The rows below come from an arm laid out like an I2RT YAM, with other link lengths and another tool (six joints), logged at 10 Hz.
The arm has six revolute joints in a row. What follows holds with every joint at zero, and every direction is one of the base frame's. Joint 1 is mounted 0.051 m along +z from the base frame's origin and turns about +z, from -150 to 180 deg. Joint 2 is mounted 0.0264 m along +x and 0.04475 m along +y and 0.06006 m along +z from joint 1 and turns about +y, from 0 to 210 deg. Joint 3 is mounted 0.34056 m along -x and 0.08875 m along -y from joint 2 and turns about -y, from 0 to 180 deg. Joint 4 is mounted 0.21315 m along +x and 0.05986 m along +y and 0.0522 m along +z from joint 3 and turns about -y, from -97 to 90 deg. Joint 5 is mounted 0.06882 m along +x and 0.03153 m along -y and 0.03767 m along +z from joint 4 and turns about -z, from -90 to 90 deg. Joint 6 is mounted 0.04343 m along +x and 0.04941 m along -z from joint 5 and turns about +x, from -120 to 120 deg. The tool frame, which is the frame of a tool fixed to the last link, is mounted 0.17 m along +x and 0.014 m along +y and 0.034 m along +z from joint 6; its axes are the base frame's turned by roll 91.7, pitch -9 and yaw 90 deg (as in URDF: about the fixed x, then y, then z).
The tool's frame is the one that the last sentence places.
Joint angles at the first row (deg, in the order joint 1, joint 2, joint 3, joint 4, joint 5, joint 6):
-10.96, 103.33, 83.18, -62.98, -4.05, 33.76
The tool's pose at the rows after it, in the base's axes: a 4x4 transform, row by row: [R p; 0 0 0 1], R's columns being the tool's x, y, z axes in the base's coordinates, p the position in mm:
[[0.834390 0.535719 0.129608 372.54], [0.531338 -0.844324 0.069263 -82.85], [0.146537 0.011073 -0.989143 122.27], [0 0 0 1]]
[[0.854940 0.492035 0.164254 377.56], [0.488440 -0.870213 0.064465 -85.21], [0.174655 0.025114 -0.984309 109.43], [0 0 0 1]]
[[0.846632 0.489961 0.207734 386.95], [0.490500 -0.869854 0.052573 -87.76], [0.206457 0.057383 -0.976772 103.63], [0 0 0 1]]
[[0.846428 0.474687 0.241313 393.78], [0.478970 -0.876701 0.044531 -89.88], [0.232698 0.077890 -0.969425 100.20], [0 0 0 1]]
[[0.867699 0.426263 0.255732 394.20], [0.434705 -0.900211 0.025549 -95.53], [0.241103 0.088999 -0.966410 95.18], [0 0 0 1]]
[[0.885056 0.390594 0.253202 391.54], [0.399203 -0.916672 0.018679 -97.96], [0.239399 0.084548 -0.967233 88.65], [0 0 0 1]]
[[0.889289 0.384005 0.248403 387.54], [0.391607 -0.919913 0.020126 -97.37], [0.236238 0.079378 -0.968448 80.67], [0 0 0 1]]
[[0.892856 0.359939 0.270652 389.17], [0.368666 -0.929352 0.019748 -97.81], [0.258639 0.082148 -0.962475 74.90], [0 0 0 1]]
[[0.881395 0.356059 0.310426 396.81], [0.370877 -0.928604 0.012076 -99.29], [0.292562 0.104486 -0.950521 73.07], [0 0 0 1]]
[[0.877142 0.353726 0.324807 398.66], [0.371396 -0.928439 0.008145 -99.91], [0.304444 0.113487 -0.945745 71.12], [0 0 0 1]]
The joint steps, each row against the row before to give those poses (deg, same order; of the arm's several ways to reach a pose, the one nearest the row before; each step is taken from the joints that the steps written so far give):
-0.02, 0.00, -5.05, 5.92, -0.03, 4.22
0.04, 0.00, -4.00, 5.97, -0.04, 2.97
0.00, 0.00, -2.54, 5.16, 0.20, -0.02
0.02, 0.00, -1.77, 3.78, 0.11, 0.87
-0.02, 0.00, -1.77, 2.73, 0.96, 2.89
0.02, 0.24, -1.40, 1.51, 0.46, 2.25
0.00, 0.13, -1.94, 1.77, -0.03, 0.46
0.00, 0.00, -2.25, 3.52, -0.19, 1.48
0.00, 0.00, -1.86, 4.28, 0.00, 0.00
0.00, 0.00, -1.12, 2.01, 0.06, 0.02

